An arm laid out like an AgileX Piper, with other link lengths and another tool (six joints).
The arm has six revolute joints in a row. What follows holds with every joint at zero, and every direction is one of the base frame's.
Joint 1 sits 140.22 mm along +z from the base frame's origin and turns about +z.
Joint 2 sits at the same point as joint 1 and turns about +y.
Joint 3 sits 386.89 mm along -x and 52.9 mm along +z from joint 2 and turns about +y.
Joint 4 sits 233.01 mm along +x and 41.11 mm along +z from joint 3 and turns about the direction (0.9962, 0, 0.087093).
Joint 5 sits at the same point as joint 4 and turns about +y.
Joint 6 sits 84.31 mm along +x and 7.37 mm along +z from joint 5 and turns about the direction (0.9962, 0, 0.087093).
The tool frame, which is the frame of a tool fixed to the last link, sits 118.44 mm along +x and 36 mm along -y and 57.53 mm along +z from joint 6; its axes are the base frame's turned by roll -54.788, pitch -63.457 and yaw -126.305 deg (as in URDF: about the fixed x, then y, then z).
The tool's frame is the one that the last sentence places.
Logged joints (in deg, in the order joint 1, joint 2, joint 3, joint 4, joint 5, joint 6), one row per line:
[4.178 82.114 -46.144 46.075 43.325 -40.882]
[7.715 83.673 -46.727 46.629 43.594 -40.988]
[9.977 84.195 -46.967 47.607 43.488 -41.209]
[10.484 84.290 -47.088 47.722 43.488 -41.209]
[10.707 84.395 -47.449 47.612 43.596 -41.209]
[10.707 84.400 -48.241 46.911 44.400 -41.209]
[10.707 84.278 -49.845 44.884 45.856 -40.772]
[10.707 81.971 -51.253 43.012 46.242 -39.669]
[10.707 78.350 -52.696 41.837 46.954 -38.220]
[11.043 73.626 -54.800 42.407 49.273 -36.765]
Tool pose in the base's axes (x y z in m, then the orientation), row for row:
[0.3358 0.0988 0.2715 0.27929 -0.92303 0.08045 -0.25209]
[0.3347 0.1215 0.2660 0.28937 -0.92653 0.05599 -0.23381]
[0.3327 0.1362 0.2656 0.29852 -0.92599 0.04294 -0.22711]
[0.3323 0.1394 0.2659 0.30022 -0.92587 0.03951 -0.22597]
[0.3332 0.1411 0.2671 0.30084 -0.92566 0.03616 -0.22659]
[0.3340 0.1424 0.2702 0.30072 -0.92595 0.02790 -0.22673]
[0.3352 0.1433 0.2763 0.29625 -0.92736 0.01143 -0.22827]
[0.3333 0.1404 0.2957 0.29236 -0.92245 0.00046 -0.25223]
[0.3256 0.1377 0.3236 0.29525 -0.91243 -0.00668 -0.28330]
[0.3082 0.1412 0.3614 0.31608 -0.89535 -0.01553 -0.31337]
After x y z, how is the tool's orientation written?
As a quaternion, w x y z.
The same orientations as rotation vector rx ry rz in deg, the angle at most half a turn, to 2 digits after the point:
[-141.85 12.36 -38.74]
[-141.67 8.56 -35.75]
[-140.94 6.54 -34.57]
[-140.80 6.01 -34.36]
[-140.72 5.50 -34.45]
[-140.78 4.24 -34.47]
[-141.31 1.74 -34.78]
[-140.83 0.07 -38.51]
[-139.10 -1.02 -43.19]
[-135.09 -2.34 -47.28]

